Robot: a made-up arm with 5 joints.
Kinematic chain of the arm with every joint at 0, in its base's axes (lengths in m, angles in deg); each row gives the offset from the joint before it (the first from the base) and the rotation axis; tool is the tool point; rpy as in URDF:
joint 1: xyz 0 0 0.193 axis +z
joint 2: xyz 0 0 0 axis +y
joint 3: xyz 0.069 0 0.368 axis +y
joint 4: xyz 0.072 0 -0.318 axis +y
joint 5: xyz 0.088 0 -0.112 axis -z
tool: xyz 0 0 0 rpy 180 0 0
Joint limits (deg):
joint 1: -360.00..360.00
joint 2: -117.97..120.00
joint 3: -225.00..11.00
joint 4: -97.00..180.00
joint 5: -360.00..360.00
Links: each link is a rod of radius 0.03 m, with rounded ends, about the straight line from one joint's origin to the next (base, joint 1, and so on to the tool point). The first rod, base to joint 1, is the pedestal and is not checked.
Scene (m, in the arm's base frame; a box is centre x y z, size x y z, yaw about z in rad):
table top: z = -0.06
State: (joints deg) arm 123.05 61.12 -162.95 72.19 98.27
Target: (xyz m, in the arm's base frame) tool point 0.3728 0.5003 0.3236
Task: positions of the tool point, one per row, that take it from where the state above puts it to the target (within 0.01 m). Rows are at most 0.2 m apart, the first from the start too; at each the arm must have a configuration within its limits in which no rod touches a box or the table.
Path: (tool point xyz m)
1: -0.2512 0.7254 0.3721
2: -0.0667 0.7395 0.3542
3: 0.1085 0.7010 0.3397
4: 0.2587 0.6173 0.3294
5: 0.3728 0.5003 0.3235

